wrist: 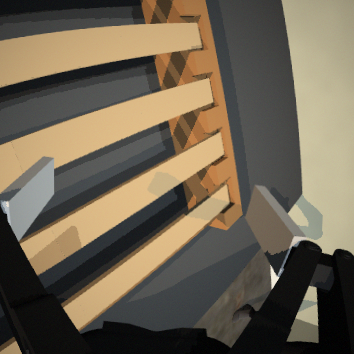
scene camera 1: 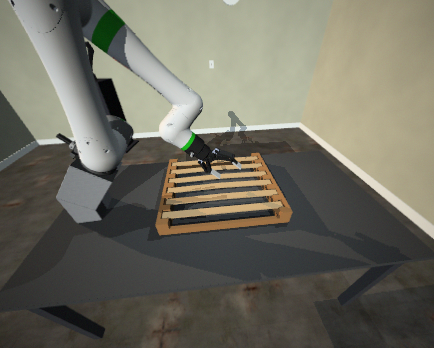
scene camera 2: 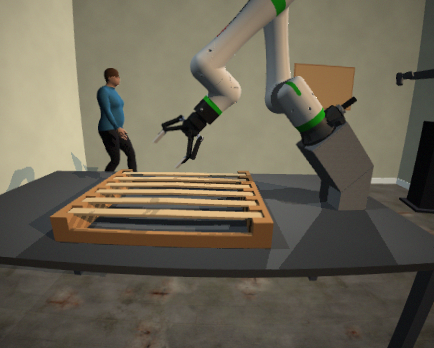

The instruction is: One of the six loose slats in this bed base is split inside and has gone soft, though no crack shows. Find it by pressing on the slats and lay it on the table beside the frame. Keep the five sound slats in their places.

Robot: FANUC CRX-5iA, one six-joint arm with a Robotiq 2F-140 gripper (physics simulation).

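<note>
The orange-brown bed frame (scene camera 1: 225, 226) (scene camera 2: 160, 239) (wrist: 195, 7) lies flat on the table, with several pale wooden slats across it. The nearest slat (scene camera 1: 225, 209) (scene camera 2: 165, 214) and the farthest slat (scene camera 1: 190, 162) (scene camera 2: 182, 174) (wrist: 150, 255) rest with their ends in the side rails, as do the slats between. No crack shows on them. My gripper (scene camera 1: 226, 170) (scene camera 2: 170, 150) (wrist: 153, 189) is wide open and empty, tilted, above the far part of the frame. Its fingertips are apart from the slats. In the wrist view the left ends of the slats are cut off or hidden.
The dark grey table (scene camera 1: 175, 270) (scene camera 2: 400, 235) (wrist: 260, 75) extends around the frame. The grey robot pedestal (scene camera 1: 85, 192) (scene camera 2: 340, 170) stands on it beside the frame. A person in a blue top (scene camera 2: 111, 110) stands behind the table, and a brown board (scene camera 2: 325, 82) is at the back.
</note>
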